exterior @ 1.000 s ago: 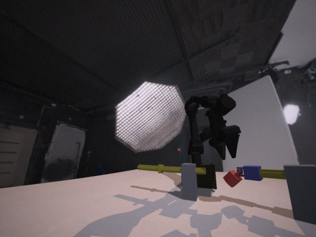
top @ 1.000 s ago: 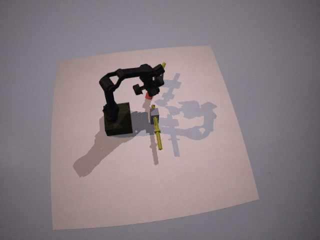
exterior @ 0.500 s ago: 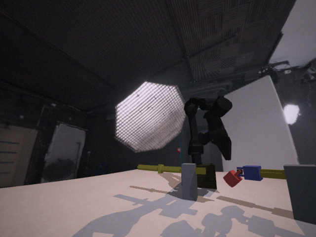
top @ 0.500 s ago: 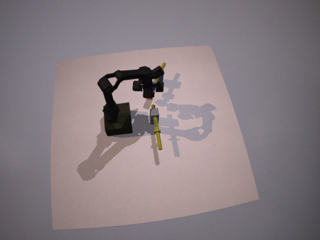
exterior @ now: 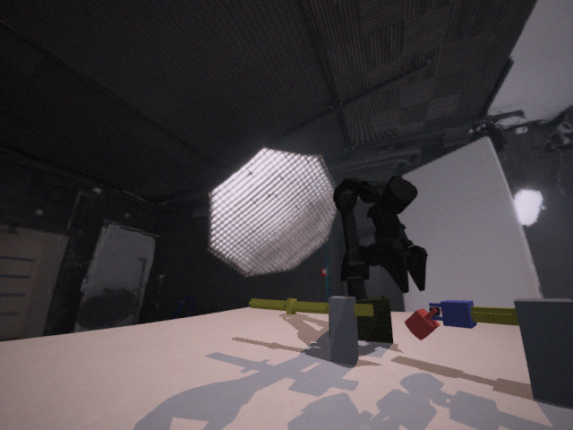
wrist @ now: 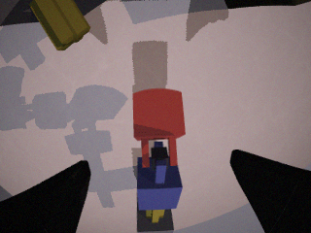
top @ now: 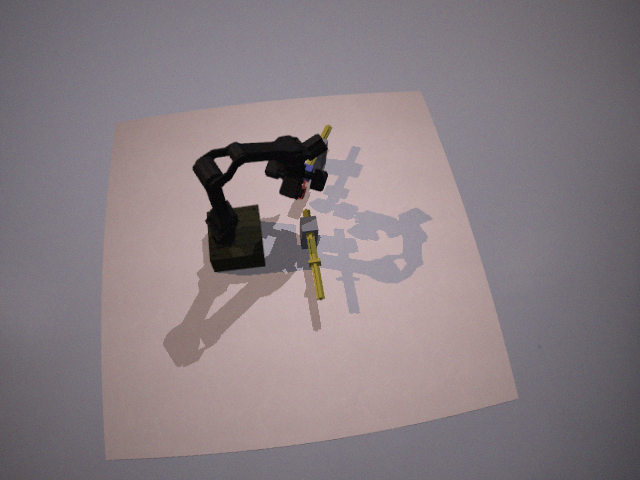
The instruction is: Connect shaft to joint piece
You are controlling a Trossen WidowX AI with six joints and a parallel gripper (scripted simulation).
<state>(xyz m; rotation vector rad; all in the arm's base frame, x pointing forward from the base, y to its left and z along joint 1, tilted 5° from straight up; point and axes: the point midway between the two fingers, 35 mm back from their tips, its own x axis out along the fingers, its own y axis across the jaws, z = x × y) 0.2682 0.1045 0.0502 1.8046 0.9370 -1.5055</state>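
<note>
Right now the red joint piece is 10 mm to the left of my gripper tip and 60 mm below it.
</note>
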